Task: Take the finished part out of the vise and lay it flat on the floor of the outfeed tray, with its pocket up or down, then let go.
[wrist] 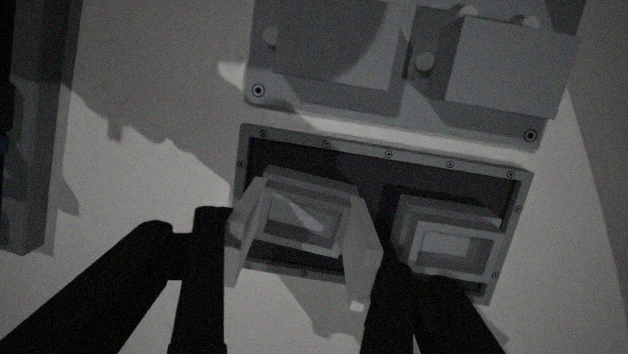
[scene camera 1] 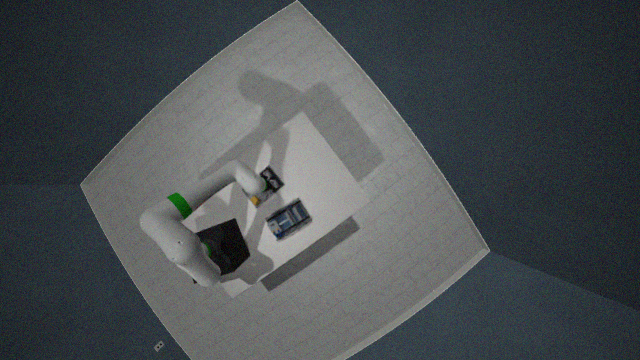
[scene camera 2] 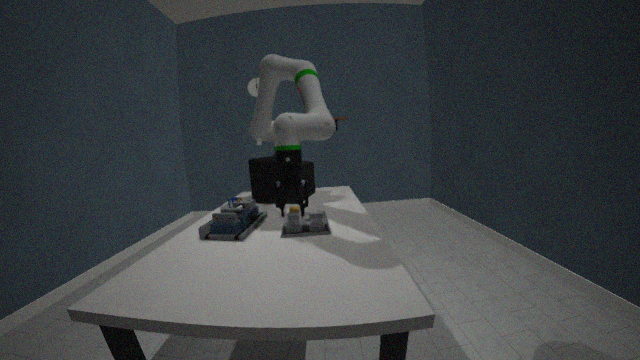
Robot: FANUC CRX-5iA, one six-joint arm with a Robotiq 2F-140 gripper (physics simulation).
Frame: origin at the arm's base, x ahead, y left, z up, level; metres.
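Seen in the pictures: gripper, fingertip midpoint: (wrist: 304, 210) (scene camera 1: 274, 184) (scene camera 2: 293, 224); arm's base, link origin: (scene camera 1: 209, 250).
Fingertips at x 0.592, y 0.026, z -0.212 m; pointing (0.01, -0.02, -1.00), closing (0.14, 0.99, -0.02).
Pixels of each thing's top centre, then the offset from my fingertips to it. "*": a spot on its surface instead.
- finished part, top centre: (wrist: 302, 223) (scene camera 2: 293, 222) 0.004 m ahead, 0.001 m right, 0.012 m up
- blue vise, top centre: (scene camera 2: 234, 205) (scene camera 1: 285, 221) 0.113 m back, 0.253 m right, 0.070 m up
- pocketed part, top centre: (wrist: 454, 252) (scene camera 2: 316, 220) 0.016 m ahead, 0.090 m left, 0.012 m up
- grey plate, surface spot: (wrist: 505, 126) * 0.057 m back, 0.122 m left, 0.021 m down
- yellow item, top centre: (scene camera 1: 254, 200) 0.187 m back, 0.019 m left, 0.015 m up
My gripper (wrist: 304, 210) (scene camera 2: 293, 212) is shut on the finished part (wrist: 305, 245) (scene camera 2: 294, 225). The part is grey, with its rectangular pocket facing up toward the wrist camera, and lies about level between the finger pads. It is over or inside the left half of the outfeed tray (wrist: 420, 159) (scene camera 2: 306, 233), a dark-floored tray with a grey screwed rim. I cannot tell whether it touches the tray floor. The arm mostly covers it in scene camera 1. The blue vise (scene camera 1: 290, 218) (scene camera 2: 232, 222) stands beside the tray; its jaws are out of the wrist view.
Another pocketed part (wrist: 445, 245) lies in the tray's right half, near the right finger. A grey plate (wrist: 505, 126) with blocks (wrist: 510, 70) and pegs adjoins the tray's long side. A yellow item (scene camera 1: 255, 201) is by that plate. A black box (scene camera 1: 227, 245) (scene camera 2: 262, 180) stands near the arm base.
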